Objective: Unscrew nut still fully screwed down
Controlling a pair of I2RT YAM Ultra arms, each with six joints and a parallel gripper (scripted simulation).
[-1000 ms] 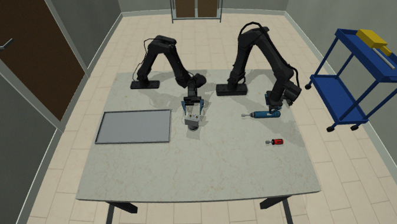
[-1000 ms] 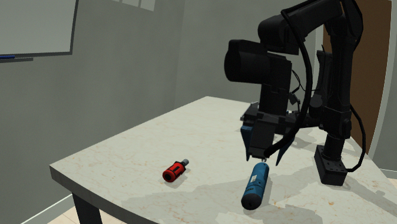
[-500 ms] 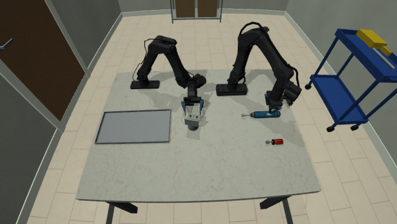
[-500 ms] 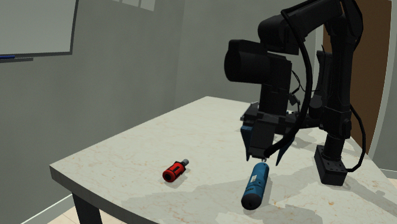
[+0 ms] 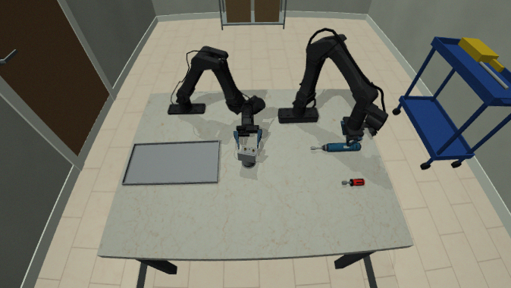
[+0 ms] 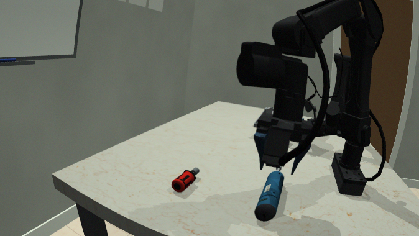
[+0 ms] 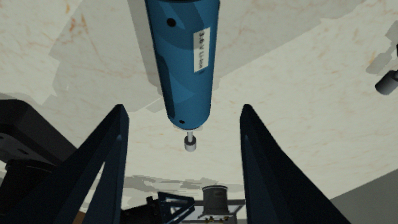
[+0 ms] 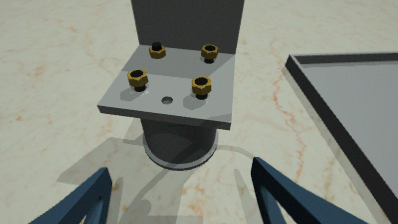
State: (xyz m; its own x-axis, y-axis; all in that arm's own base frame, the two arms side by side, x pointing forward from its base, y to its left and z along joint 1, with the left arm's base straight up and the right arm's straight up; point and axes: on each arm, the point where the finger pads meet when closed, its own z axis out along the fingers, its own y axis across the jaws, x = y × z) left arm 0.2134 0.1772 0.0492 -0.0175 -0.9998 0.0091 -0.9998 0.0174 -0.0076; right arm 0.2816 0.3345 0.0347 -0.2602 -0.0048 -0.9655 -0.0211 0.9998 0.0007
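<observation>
Right now my right hand is 6 cm short of the joint module and 1 cm to the right of it. From my right hand the other things lie so: grey bracket (6 cm ahead, 4 cm above, 1 cm to the left); red-handled hand driver (46 cm to the left, 12 cm ahead, 2 cm below); shallow grey tray (33 cm to the right, 10 cm ahead, 3 cm below).
</observation>
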